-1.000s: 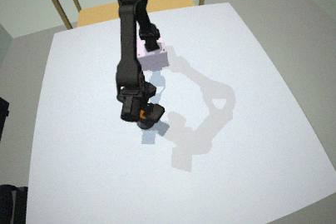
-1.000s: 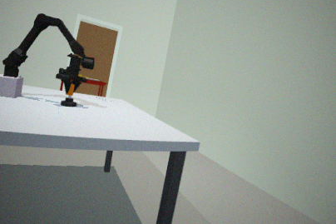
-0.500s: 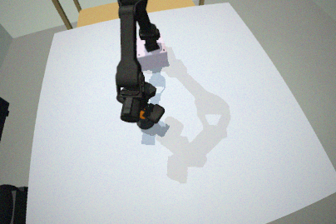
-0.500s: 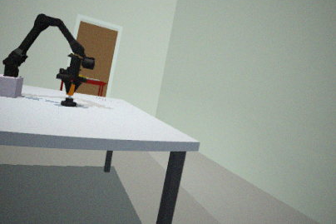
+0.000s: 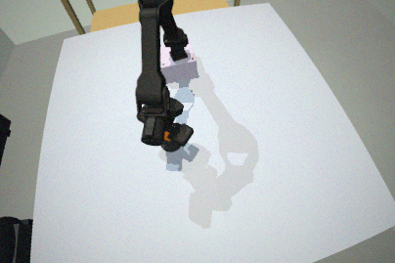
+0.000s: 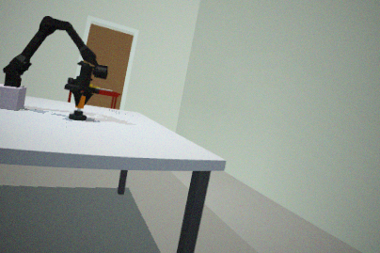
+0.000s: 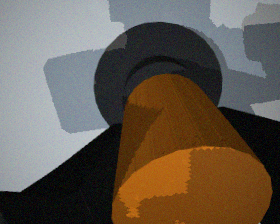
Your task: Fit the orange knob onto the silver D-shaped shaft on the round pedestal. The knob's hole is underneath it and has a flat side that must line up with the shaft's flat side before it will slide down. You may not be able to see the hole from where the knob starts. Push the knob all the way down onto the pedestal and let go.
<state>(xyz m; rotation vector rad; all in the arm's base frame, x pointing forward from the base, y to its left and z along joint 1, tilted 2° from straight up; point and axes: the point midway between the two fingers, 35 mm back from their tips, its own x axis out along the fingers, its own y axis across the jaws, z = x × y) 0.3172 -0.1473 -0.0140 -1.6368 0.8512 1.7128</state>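
Right now my gripper tip is 3 cm below the orange knob. Round my gripper tip: round dark pedestal 4 cm below.
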